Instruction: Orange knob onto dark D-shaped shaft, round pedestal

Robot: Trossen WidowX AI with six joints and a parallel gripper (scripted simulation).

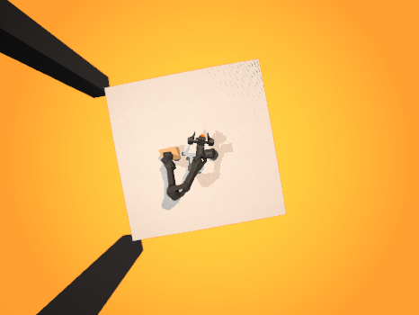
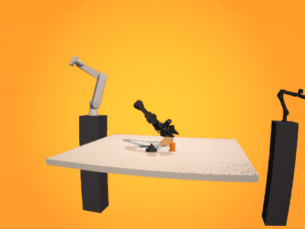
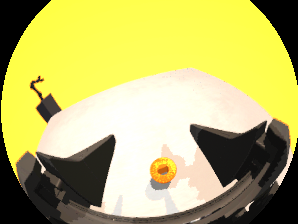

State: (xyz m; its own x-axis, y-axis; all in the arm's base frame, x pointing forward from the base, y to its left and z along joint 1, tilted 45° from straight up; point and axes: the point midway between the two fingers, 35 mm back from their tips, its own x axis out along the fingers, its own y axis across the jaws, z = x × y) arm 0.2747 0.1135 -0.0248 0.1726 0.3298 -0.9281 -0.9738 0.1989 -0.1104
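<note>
Right now my gripper tip is 30 mm to the left of the orange knob and 90 mm above it. From my gripper tip the other things lie so: round dark pedestal: 60 mm ahead, 180 mm to the right, 90 mm below.
</note>
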